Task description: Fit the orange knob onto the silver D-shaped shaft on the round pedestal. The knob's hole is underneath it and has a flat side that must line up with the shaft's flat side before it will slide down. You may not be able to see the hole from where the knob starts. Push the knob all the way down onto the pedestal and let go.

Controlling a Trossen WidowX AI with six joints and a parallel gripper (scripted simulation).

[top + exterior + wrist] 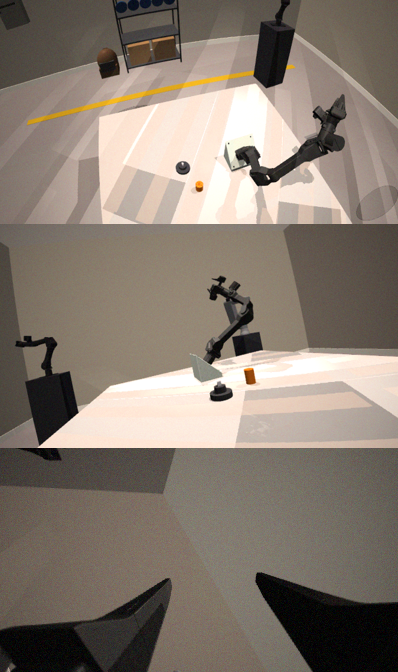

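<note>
The orange knob lies 550 mm ahead of my gripper tip, 190 mm to the right of it and 580 mm below it. Round my gripper tip: round pedestal 580 mm ahead, 350 mm to the right, 590 mm below.
</note>
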